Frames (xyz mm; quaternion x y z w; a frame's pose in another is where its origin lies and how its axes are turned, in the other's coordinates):
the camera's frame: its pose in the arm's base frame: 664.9 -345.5 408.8 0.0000 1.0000 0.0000 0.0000
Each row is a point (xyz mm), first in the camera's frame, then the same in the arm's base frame.
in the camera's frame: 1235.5 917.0 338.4
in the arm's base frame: -570.6 571.5 70.4
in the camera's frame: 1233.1 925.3 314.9
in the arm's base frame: -568.2 579.8 93.9
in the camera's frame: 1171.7 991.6 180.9
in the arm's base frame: -506.8 646.1 227.9
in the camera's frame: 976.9 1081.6 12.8
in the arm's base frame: -312.0 736.1 396.0
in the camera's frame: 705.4 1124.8 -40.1
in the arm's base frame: -40.5 779.3 448.9
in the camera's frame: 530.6 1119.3 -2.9
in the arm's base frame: 134.3 773.8 411.7
